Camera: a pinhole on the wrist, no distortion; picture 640 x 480 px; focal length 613.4 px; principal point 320.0 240.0 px. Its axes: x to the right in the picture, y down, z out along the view. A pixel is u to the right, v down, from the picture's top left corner.
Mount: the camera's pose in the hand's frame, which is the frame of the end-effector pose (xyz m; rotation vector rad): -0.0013 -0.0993 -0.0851 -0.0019 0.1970 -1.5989
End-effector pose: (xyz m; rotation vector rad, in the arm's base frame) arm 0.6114 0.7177 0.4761 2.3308 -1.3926 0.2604
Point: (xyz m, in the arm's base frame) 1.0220 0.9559 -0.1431
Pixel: outside the picture
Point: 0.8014 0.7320 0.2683
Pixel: 531 187
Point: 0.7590 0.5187 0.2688
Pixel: 236 425
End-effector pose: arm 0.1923 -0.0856 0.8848 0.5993 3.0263 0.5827
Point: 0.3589 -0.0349 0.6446
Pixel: outside the picture
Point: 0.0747 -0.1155 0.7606
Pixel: 283 455
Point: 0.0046 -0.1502 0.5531
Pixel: 470 376
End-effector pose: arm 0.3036 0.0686 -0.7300 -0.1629 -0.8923 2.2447
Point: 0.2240 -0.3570 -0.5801
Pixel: outside the picture
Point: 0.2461 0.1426 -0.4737
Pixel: 395 449
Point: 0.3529 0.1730 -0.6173
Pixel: 556 454
